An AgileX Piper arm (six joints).
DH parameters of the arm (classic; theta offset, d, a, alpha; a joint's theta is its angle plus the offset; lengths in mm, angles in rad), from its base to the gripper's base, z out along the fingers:
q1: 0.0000 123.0 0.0 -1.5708
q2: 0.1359 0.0 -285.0 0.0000
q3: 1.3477 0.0 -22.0 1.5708
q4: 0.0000 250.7 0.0 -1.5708
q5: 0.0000 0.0 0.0 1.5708
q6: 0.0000 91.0 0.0 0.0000
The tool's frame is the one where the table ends.
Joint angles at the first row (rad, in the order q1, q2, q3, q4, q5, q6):
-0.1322, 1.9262, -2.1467, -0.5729, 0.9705, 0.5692
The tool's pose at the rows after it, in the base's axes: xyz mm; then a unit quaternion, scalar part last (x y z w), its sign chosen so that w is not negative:
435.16 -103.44 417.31 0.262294 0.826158 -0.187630 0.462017
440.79 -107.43 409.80 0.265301 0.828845 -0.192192 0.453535
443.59 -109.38 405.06 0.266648 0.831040 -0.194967 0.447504
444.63 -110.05 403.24 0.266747 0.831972 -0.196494 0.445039
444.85 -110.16 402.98 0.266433 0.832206 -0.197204 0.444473
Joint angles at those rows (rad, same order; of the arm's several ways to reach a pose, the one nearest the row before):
-0.1410, 1.9699, -2.1818, -0.5767, 0.9821, 0.5686
-0.1471, 1.9963, -2.1975, -0.5796, 0.9903, 0.5681
-0.1498, 2.0095, -2.2024, -0.5815, 0.9956, 0.5677
-0.1506, 2.0144, -2.2042, -0.5830, 0.9980, 0.5669
-0.1506, 2.0157, -2.2054, -0.5837, 0.9990, 0.5659

